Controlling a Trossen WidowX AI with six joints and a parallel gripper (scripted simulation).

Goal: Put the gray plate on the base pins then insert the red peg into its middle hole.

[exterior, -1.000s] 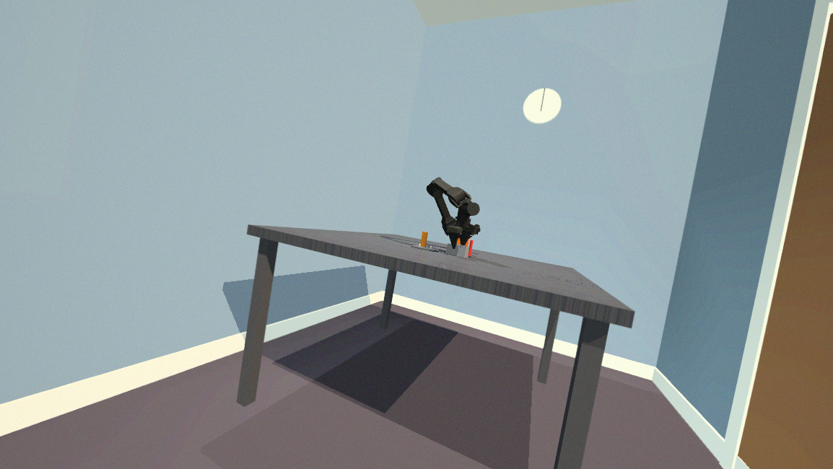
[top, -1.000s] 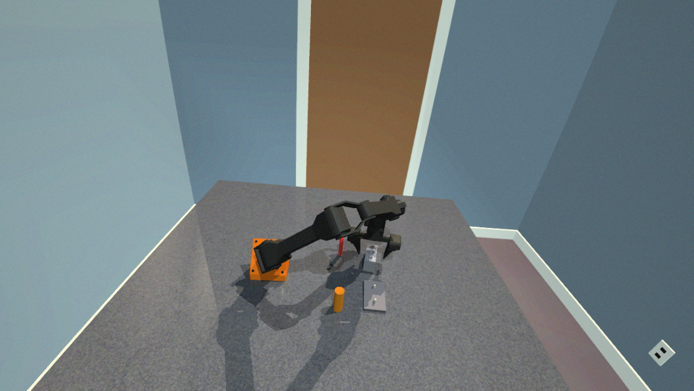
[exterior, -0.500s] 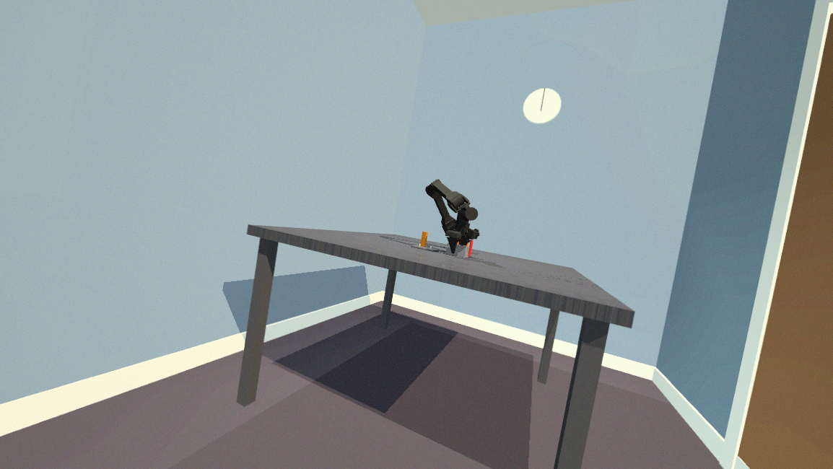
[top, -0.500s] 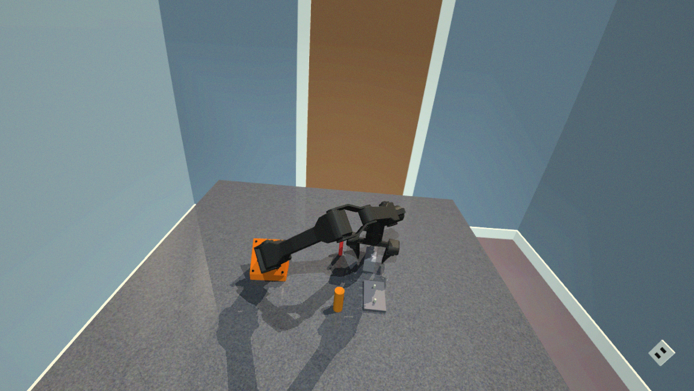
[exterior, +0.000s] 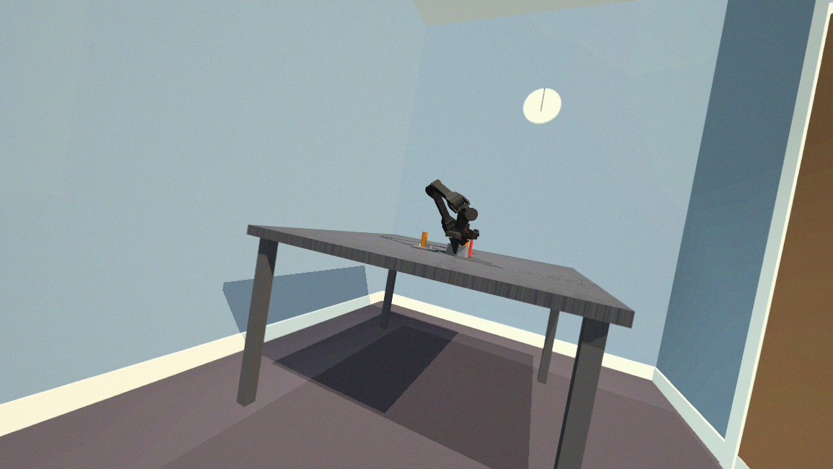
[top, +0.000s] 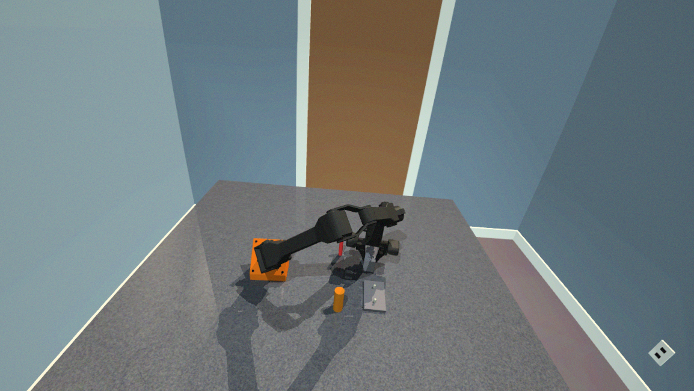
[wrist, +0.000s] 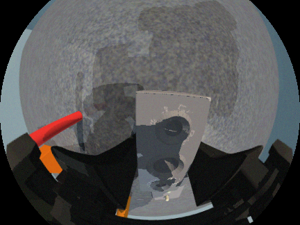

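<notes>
Now: the base 10 mm ahead of my gripper tip and 160 mm to the right of it. The rest, counted from my gripper tip: gray plate: 30 mm above; then red peg: 110 mm behind, 30 mm to the left, 30 mm above; then orange cylinder: 110 mm behind, 220 mm to the right, 30 mm above.
</notes>
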